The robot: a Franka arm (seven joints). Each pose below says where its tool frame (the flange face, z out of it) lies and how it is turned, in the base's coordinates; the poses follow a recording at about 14 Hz.
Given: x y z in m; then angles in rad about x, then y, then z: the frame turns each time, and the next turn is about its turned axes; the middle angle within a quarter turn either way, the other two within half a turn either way.
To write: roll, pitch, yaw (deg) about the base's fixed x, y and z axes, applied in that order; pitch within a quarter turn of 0, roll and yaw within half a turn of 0; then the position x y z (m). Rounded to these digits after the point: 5 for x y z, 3 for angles.
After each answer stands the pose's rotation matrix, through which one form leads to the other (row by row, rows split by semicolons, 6 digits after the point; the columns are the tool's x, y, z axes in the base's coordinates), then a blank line. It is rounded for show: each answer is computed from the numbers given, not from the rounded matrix.
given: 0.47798, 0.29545, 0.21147, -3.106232, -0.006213, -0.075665
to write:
-177.953, 0.202, 4.345, 0.47798, 0.29545, 0.21147
0.997120 0.075591 -0.006213; 0.075765 -0.996499 0.035353; -0.003519 -0.035721 -0.999356

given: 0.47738, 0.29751, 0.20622, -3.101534, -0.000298, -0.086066
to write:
-177.712, -0.180, 4.928, 0.47738, 0.29751, 0.20622
0.996299 0.085960 -0.000298; 0.085903 -0.995498 0.040048; 0.003146 -0.039925 -0.999198

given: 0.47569, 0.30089, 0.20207, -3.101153, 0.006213, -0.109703
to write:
-177.736, -0.607, 6.266, 0.47569, 0.30089, 0.20207
0.993969 0.109481 0.006213; 0.109144 -0.993204 0.040428; 0.010597 -0.039506 -0.999163

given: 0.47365, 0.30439, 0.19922, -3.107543, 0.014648, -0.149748
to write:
-178.196, -1.120, 8.548, 0.47365, 0.30439, 0.19922
0.988703 0.149173 0.014647; 0.148609 -0.988310 0.034039; 0.019554 -0.031478 -0.999313

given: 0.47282, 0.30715, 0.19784, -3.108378, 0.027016, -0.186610
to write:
-178.416, -1.873, 10.640, 0.47282, 0.30715, 0.19784
0.982280 0.185461 0.027013; 0.184545 -0.982263 0.033196; 0.032690 -0.027623 -0.999084

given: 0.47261, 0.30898, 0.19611, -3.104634, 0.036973, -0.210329
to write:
-178.370, -2.513, 11.976, 0.47261, 0.30898, 0.19611
0.977294 0.208639 0.036965; 0.207303 -0.977580 0.036925; 0.043840 -0.028424 -0.998634

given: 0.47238, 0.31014, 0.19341, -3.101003, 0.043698, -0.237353
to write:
-178.326, -2.979, 13.505, 0.47238, 0.31014, 0.19341
0.971036 0.234906 0.043684; 0.233214 -0.971580 0.040540; 0.051966 -0.029178 -0.998223

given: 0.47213, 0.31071, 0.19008, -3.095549, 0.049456, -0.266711
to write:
-178.198, -3.427, 15.162, 0.47213, 0.31071, 0.19008
0.963463 0.263238 0.049436; 0.261086 -0.964220 0.045971; 0.059768 -0.031384 -0.997719

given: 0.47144, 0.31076, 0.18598, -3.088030, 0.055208, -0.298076
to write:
-177.990, -3.922, 16.925, 0.47144, 0.31076, 0.18598
0.954447 0.293234 0.055180; 0.290437 -0.955400 0.053455; 0.068394 -0.034994 -0.997044

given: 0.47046, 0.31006, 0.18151, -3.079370, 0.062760, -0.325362
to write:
-177.763, -4.542, 18.441, 0.47046, 0.31006, 0.18151
0.945670 0.319022 0.062719; 0.315338 -0.946948 0.062060; 0.079190 -0.038911 -0.996100

